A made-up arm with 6 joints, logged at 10 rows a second.
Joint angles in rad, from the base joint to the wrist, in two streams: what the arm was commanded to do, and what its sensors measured. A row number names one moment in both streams.
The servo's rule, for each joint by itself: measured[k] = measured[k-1] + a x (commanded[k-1-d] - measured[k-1]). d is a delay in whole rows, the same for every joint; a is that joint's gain. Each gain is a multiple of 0.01, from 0.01 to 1. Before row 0 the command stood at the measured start. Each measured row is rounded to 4 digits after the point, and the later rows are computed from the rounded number. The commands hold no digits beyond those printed.
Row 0, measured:
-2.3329, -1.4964, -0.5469, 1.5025, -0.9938, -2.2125
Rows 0 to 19, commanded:
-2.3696, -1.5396, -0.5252, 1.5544, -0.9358, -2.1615
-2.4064, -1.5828, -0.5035, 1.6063, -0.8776, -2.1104
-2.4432, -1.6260, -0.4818, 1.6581, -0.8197, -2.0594
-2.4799, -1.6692, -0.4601, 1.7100, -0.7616, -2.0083
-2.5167, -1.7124, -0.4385, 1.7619, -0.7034, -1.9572
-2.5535, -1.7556, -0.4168, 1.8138, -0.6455, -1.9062
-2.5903, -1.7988, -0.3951, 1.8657, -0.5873, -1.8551
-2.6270, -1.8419, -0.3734, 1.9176, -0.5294, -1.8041
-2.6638, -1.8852, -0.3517, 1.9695, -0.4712, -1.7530
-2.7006, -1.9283, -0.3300, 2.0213, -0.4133, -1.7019
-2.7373, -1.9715, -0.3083, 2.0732, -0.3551, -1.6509
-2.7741, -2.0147, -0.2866, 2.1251, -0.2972, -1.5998
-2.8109, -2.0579, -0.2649, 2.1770, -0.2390, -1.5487
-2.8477, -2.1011, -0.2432, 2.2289, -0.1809, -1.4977
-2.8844, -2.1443, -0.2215, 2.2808, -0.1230, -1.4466
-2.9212, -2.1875, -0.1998, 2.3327, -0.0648, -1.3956
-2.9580, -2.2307, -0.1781, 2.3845, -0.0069, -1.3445
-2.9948, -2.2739, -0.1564, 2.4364, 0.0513, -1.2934
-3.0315, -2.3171, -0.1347, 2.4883, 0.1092, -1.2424
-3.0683, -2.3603, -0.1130, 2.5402, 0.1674, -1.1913
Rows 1 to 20, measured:
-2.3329, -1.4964, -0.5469, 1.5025, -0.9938, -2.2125
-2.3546, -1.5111, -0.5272, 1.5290, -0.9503, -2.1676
-2.3852, -1.5355, -0.5056, 1.5684, -0.8958, -2.1173
-2.4194, -1.5663, -0.4839, 1.6141, -0.8387, -2.0663
-2.4551, -1.6013, -0.4622, 1.6630, -0.7809, -2.0153
-2.4914, -1.6391, -0.4406, 1.7134, -0.7228, -1.9642
-2.5280, -1.6787, -0.4189, 1.7646, -0.6648, -1.9132
-2.5648, -1.7195, -0.3972, 1.8162, -0.6067, -1.8621
-2.6015, -1.7611, -0.3755, 1.8679, -0.5487, -1.8111
-2.6383, -1.8033, -0.3538, 1.9197, -0.4906, -1.7600
-2.6751, -1.8458, -0.3321, 1.9715, -0.4326, -1.7089
-2.7118, -1.8885, -0.3104, 2.0234, -0.3745, -1.6579
-2.7486, -1.9314, -0.2887, 2.0753, -0.3165, -1.6068
-2.7854, -1.9744, -0.2670, 2.1272, -0.2584, -1.5557
-2.8222, -2.0175, -0.2453, 2.1791, -0.2003, -1.5047
-2.8589, -2.0606, -0.2236, 2.2310, -0.1423, -1.4536
-2.8957, -2.1037, -0.2019, 2.2829, -0.0842, -1.4026
-2.9325, -2.1469, -0.1802, 2.3347, -0.0262, -1.3515
-2.9693, -2.1901, -0.1585, 2.3866, 0.0319, -1.3004
-3.0060, -2.2333, -0.1368, 2.4385, 0.0899, -1.2494
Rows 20 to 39, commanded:
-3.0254, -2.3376, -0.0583, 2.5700, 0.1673, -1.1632
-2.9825, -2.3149, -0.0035, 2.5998, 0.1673, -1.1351
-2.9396, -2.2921, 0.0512, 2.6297, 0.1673, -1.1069
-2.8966, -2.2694, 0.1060, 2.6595, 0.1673, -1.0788
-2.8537, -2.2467, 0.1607, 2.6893, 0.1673, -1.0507
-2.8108, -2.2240, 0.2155, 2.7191, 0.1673, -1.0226
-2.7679, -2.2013, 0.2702, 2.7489, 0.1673, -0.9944
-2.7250, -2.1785, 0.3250, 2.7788, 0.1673, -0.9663
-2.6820, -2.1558, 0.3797, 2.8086, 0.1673, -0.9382
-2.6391, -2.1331, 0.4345, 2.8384, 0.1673, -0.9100
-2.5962, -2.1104, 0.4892, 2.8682, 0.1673, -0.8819
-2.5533, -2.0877, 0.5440, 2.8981, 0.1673, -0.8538
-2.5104, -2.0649, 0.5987, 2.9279, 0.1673, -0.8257
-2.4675, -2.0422, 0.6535, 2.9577, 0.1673, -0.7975
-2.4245, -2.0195, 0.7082, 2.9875, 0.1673, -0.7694
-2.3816, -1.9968, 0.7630, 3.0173, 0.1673, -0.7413
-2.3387, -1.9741, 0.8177, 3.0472, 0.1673, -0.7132
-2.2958, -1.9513, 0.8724, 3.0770, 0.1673, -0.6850
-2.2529, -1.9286, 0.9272, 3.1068, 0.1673, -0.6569
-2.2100, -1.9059, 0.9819, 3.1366, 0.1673, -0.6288
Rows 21 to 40, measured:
-3.0428, -2.2765, -0.1151, 2.4904, 0.1480, -1.1983
-3.0325, -2.2973, -0.0634, 2.5310, 0.1625, -1.1674
-3.0030, -2.3033, -0.0089, 2.5661, 0.1661, -1.1390
-2.9656, -2.2995, 0.0458, 2.5985, 0.1670, -1.1108
-2.9249, -2.2893, 0.1006, 2.6296, 0.1672, -1.0826
-2.8829, -2.2748, 0.1553, 2.6600, 0.1673, -1.0545
-2.8404, -2.2575, 0.2101, 2.6901, 0.1673, -1.0264
-2.7976, -2.2384, 0.2648, 2.7201, 0.1673, -0.9982
-2.7548, -2.2180, 0.3196, 2.7500, 0.1673, -0.9701
-2.7118, -2.1969, 0.3743, 2.7799, 0.1673, -0.9420
-2.6689, -2.1752, 0.4291, 2.8097, 0.1673, -0.9138
-2.6260, -2.1532, 0.4838, 2.8395, 0.1673, -0.8857
-2.5831, -2.1309, 0.5386, 2.8694, 0.1673, -0.8576
-2.5402, -2.1085, 0.5933, 2.8992, 0.1673, -0.8295
-2.4973, -2.0860, 0.6481, 2.9290, 0.1673, -0.8013
-2.4543, -2.0634, 0.7028, 2.9588, 0.1673, -0.7732
-2.4114, -2.0408, 0.7576, 2.9886, 0.1673, -0.7451
-2.3685, -2.0181, 0.8123, 3.0185, 0.1673, -0.7170
-2.3256, -1.9954, 0.8670, 3.0483, 0.1673, -0.6888
-2.2827, -1.9727, 0.9218, 3.0781, 0.1673, -0.6607

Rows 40 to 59, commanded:
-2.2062, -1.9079, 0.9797, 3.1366, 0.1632, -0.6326
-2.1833, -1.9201, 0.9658, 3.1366, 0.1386, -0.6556
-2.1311, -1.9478, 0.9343, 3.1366, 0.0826, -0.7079
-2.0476, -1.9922, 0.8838, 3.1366, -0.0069, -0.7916
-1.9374, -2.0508, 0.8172, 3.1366, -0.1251, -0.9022
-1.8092, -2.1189, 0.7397, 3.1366, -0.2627, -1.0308
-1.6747, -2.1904, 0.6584, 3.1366, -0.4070, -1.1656
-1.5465, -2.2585, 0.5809, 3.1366, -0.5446, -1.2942
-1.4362, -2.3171, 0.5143, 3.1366, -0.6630, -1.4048
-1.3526, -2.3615, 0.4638, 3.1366, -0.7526, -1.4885
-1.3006, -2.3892, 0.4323, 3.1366, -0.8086, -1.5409
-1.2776, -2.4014, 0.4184, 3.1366, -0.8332, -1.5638
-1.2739, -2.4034, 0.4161, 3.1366, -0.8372, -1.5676
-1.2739, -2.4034, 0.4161, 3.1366, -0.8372, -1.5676
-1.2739, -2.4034, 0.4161, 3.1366, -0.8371, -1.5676
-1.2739, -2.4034, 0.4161, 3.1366, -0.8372, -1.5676
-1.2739, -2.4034, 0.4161, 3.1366, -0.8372, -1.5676
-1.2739, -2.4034, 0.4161, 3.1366, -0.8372, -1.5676
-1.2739, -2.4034, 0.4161, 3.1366, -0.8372, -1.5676
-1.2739, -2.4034, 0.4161, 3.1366, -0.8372, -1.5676
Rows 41 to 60, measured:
-2.2398, -1.9500, 0.9765, 3.1079, 0.1673, -0.6326
-2.2200, -1.9357, 0.9794, 3.1225, 0.1642, -0.6326
-2.1983, -1.9304, 0.9670, 3.1297, 0.1450, -0.6528
-2.1587, -1.9363, 0.9372, 3.1332, 0.0982, -0.7013
-2.0932, -1.9553, 0.8886, 3.1349, 0.0194, -0.7808
-2.0013, -1.9878, 0.8236, 3.1358, -0.0890, -0.8876
-1.8880, -2.0324, 0.7473, 3.1362, -0.2193, -1.0136
-1.7622, -2.0861, 0.6664, 3.1364, -0.3601, -1.1474
-1.6349, -2.1447, 0.5886, 3.1365, -0.4985, -1.2766
-1.5177, -2.2033, 0.5210, 3.1366, -0.6219, -1.3894
-1.4203, -2.2571, 0.4689, 3.1366, -0.7199, -1.4766
-1.3497, -2.3020, 0.4356, 3.1366, -0.7864, -1.5332
-1.3072, -2.3358, 0.4199, 3.1366, -0.8215, -1.5601
-1.2876, -2.3588, 0.4164, 3.1366, -0.8333, -1.5667
-1.2795, -2.3740, 0.4161, 3.1366, -0.8362, -1.5675
-1.2762, -2.3840, 0.4161, 3.1366, -0.8369, -1.5676
-1.2748, -2.3906, 0.4161, 3.1366, -0.8371, -1.5676
-1.2743, -2.3950, 0.4161, 3.1366, -0.8372, -1.5676
-1.2741, -2.3979, 0.4161, 3.1366, -0.8372, -1.5676
-1.2740, -2.3998, 0.4161, 3.1366, -0.8372, -1.5676

